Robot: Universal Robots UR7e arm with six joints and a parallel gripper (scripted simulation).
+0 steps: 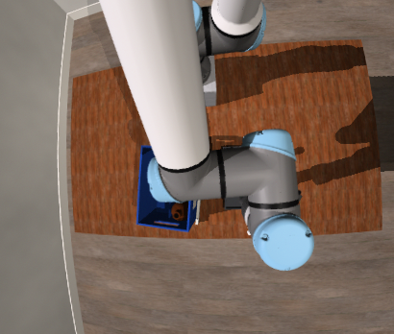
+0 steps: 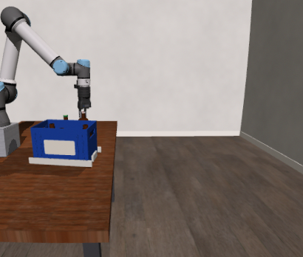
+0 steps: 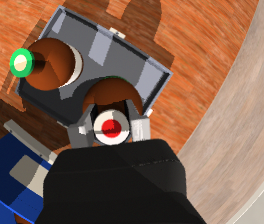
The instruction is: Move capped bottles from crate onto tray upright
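Now: hand 6 cm above the red-capped bottle. Round my hand: brown bottle (5 cm ahead, 26 cm to the right, 8 cm below); green-capped bottle (11 cm behind, 8 cm below); dark grey tray (5 cm behind, 15 cm below).
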